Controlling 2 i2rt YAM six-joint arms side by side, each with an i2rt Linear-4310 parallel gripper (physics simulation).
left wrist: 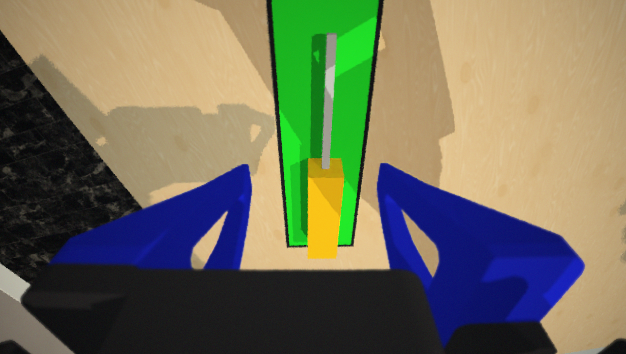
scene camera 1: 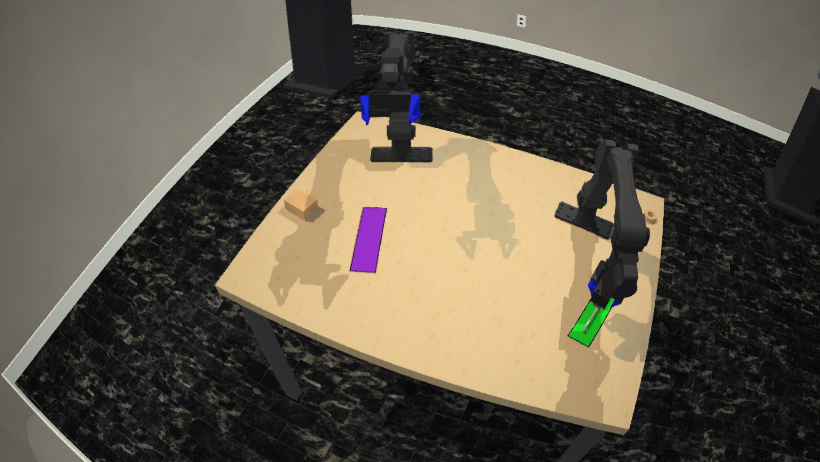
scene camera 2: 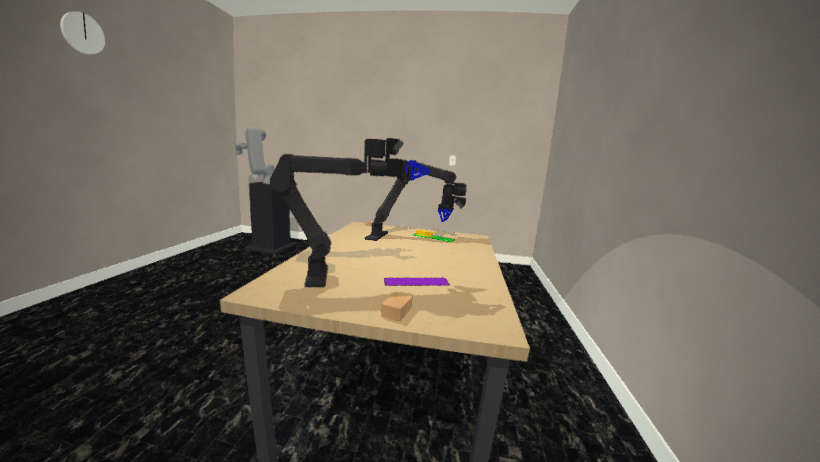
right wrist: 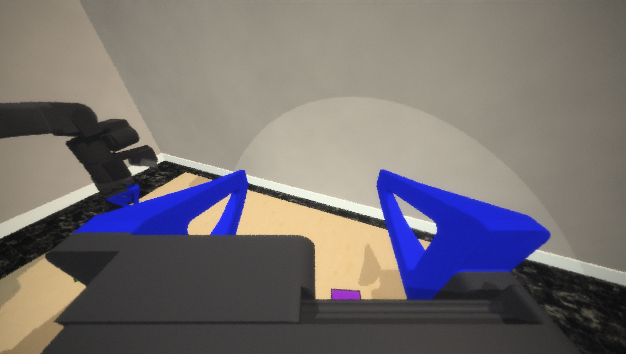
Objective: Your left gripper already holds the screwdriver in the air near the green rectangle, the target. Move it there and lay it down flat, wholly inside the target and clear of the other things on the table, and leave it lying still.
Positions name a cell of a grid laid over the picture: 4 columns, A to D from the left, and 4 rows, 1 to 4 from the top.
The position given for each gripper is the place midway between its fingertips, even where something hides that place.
Note:
In view: the left gripper (left wrist: C2), the right gripper (scene camera 1: B2), an orange-brown block (scene camera 1: B2), a screwdriver (left wrist: C2) and a green rectangle (scene camera 1: C3).
The left gripper also shows in the right wrist view (right wrist: A3). The right gripper shows as well in the right wrist view (right wrist: B3). The green rectangle shows as well in the left wrist view (left wrist: B1). The left wrist view does not show the orange-brown block: it is out of frame. The right wrist view misses the orange-brown block: it is out of frame.

